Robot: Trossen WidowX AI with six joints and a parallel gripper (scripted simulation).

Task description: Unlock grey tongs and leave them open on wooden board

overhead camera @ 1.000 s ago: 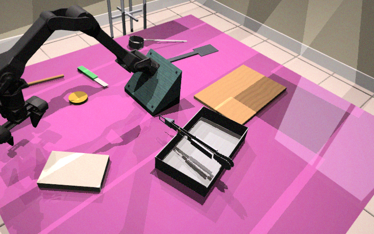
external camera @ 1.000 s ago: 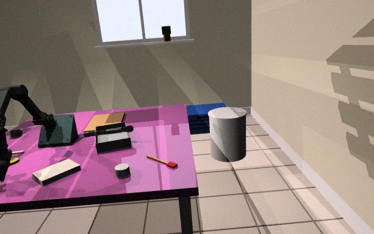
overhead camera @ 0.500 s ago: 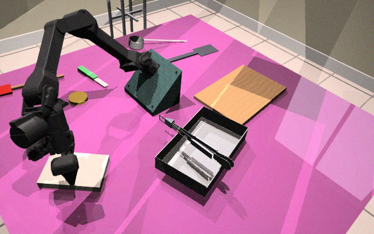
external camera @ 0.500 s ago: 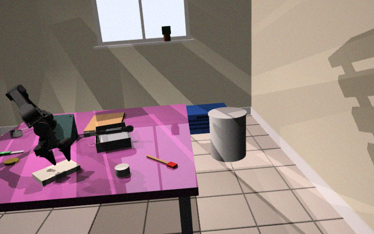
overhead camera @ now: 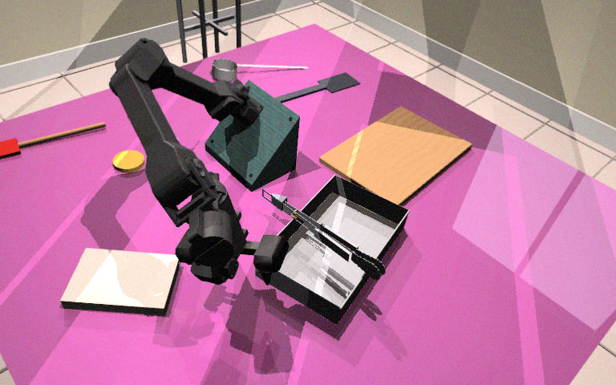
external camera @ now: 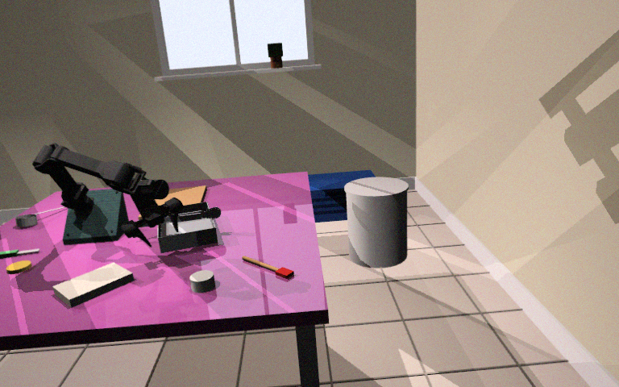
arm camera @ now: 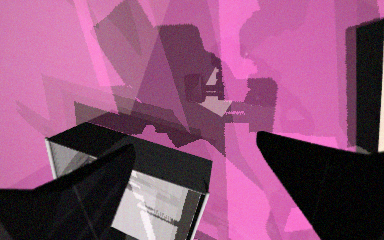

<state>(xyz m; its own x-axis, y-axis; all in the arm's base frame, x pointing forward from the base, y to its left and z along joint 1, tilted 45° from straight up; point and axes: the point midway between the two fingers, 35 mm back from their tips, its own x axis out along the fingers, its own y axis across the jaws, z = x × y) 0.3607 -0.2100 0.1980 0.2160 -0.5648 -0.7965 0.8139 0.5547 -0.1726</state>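
Now: gripper tip 10 mm short of the roasting tin, 220 mm to the right of it and 40 mm above it. The rest, counted from my gripper tip: green-handled tool 570 mm behind, 130 mm to the left, 60 mm below; then wooden board 120 mm behind, 580 mm to the left, 60 mm below; then cream slab 170 mm behind, 150 mm to the right, 60 mm below.
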